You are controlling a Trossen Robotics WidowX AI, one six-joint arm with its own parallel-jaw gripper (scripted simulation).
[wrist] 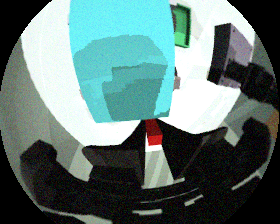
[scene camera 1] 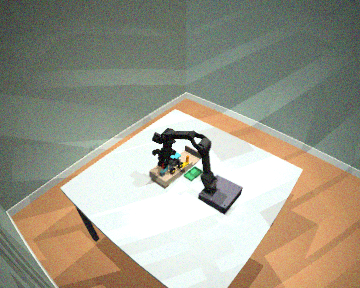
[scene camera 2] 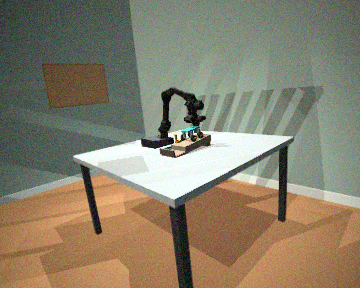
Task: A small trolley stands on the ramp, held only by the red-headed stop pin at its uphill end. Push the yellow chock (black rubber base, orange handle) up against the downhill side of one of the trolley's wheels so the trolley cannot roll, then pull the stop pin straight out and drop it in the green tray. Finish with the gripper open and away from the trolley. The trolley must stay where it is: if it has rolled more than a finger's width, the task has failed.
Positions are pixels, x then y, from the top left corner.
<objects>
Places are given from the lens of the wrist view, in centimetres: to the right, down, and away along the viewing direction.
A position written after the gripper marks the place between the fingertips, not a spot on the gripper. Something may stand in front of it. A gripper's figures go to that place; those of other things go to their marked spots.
gripper (wrist: 149, 121): 2, 2, 10
trolley (wrist: 125, 64): -1, -3, 4
</objects>
